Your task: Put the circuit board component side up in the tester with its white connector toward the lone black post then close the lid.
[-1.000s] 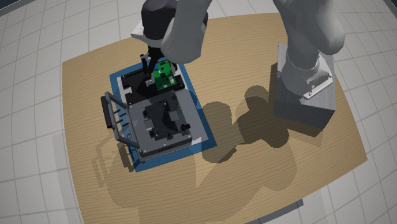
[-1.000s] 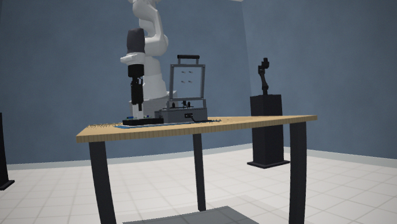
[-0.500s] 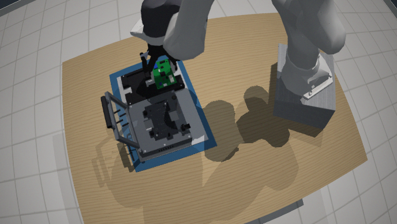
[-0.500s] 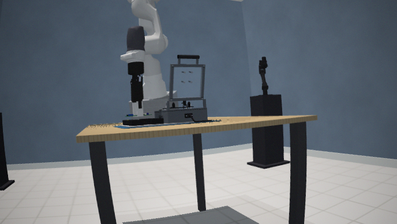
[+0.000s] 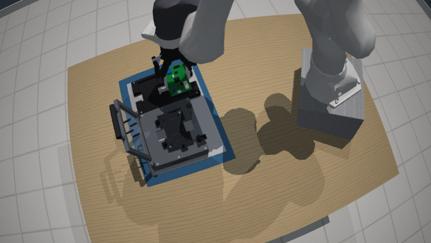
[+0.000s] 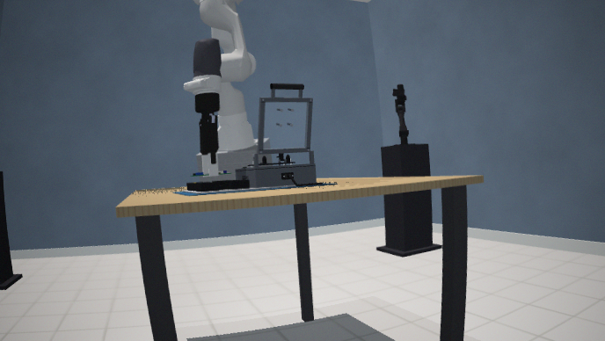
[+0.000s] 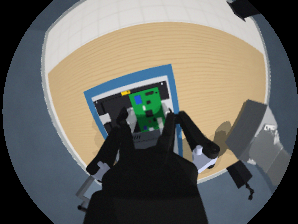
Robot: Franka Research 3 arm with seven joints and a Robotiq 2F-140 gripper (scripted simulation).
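Right now my hand is 2 cm past the black post, 23 cm to the right of it and 2 cm below it. Round my hand: green circuit board (2 cm below); then see-through lid (17 cm ahead, 19 cm to the left, 11 cm above).
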